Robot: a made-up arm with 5 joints. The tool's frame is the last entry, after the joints. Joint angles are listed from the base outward.
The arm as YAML. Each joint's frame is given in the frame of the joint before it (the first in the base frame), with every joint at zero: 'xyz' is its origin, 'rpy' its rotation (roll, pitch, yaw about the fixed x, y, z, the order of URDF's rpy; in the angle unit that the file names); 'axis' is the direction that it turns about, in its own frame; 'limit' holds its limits. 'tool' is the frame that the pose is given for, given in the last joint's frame.
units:
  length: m
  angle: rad
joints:
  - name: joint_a
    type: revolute
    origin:
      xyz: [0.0, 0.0, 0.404]
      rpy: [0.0, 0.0, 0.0]
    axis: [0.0, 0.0, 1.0]
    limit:
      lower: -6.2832
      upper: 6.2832
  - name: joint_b
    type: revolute
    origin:
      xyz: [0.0, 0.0, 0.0]
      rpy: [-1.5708, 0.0, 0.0]
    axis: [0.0, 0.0, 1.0]
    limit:
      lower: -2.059
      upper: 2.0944
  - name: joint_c
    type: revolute
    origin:
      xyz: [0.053, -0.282, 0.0]
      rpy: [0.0, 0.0, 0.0]
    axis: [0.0, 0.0, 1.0]
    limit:
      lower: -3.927
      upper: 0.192
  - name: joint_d
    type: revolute
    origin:
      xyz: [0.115, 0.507, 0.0]
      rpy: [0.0, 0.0, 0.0]
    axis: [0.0, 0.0, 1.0]
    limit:
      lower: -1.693
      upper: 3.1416
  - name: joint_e
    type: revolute
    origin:
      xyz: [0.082, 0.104, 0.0]
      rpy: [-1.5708, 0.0, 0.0]
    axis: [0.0, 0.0, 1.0]
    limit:
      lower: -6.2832
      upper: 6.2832
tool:
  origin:
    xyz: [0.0, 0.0, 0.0]
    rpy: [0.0, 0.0, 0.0]
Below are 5 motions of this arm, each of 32 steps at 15 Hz.
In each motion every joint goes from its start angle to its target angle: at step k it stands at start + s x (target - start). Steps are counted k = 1, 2, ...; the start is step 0. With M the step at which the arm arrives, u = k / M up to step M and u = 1 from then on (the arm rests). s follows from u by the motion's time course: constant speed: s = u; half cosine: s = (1 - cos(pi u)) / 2; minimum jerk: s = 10 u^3 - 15 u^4 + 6 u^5.
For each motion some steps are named. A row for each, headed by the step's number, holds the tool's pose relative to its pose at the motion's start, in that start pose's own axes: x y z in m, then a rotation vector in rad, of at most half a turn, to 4 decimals.
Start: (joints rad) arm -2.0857 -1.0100 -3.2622 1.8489 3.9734
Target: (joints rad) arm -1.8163 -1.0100 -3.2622 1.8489 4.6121
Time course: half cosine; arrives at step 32
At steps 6, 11, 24, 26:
6: -0.0118 -0.0110 0.0001 -0.0098 0.0113 0.0709
11: -0.0365 -0.0351 0.0012 -0.0286 0.0372 0.2224
24: -0.1104 -0.1197 0.0123 -0.0694 0.1379 0.7172
26: -0.1175 -0.1290 0.0142 -0.0718 0.1499 0.7693

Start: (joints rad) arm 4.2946 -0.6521 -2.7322 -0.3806 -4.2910
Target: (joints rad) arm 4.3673 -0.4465 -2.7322 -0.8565 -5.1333
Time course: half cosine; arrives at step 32
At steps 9, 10, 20, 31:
9: 0.0158 0.0202 -0.0095 0.0493 -0.0091 -0.1433
10: 0.0191 0.0245 -0.0118 0.0601 -0.0101 -0.1743
20: 0.0563 0.0779 -0.0433 0.1919 0.0086 -0.5426
31: 0.0780 0.1137 -0.0686 0.2766 0.0510 -0.7821

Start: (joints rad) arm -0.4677 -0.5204 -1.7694 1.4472 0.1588
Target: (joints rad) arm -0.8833 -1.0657 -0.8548 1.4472 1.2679
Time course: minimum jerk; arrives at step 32
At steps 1, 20, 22, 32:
1: 0.0000 0.0000 0.0000 -0.0001 -0.0001 0.0004
20: -0.1348 0.1238 0.1108 -0.3212 -0.1256 1.0256
22: -0.1578 0.1400 0.1261 -0.3707 -0.1264 1.1620
32: -0.2043 0.1702 0.1554 -0.4686 -0.1173 1.4199

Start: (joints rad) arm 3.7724 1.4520 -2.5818 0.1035 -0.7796
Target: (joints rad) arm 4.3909 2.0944 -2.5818 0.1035 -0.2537
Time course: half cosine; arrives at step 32
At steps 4, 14, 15, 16, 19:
4: 0.0003 -0.0302 0.0088 0.0314 -0.0037 0.0076
14: -0.0238 -0.3232 0.0462 0.3126 -0.0792 0.0541
15: -0.0311 -0.3613 0.0450 0.3468 -0.0945 0.0566
16: -0.0396 -0.3993 0.0425 0.3803 -0.1111 0.0582
19: -0.0712 -0.5077 0.0274 0.4734 -0.1665 0.0577

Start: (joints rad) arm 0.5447 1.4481 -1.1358 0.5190 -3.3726
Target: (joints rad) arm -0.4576 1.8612 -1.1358 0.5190 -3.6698
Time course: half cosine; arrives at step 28
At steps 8, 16, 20, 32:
8: 0.0327 -0.0243 0.0510 -0.1593 0.0380 0.0659
16: 0.1010 -0.0028 0.1567 -0.5517 0.0728 0.1766
20: 0.1220 0.0385 0.1915 -0.7492 0.0601 0.2126
32: 0.1314 0.0894 0.2096 -0.9382 0.0286 0.2378

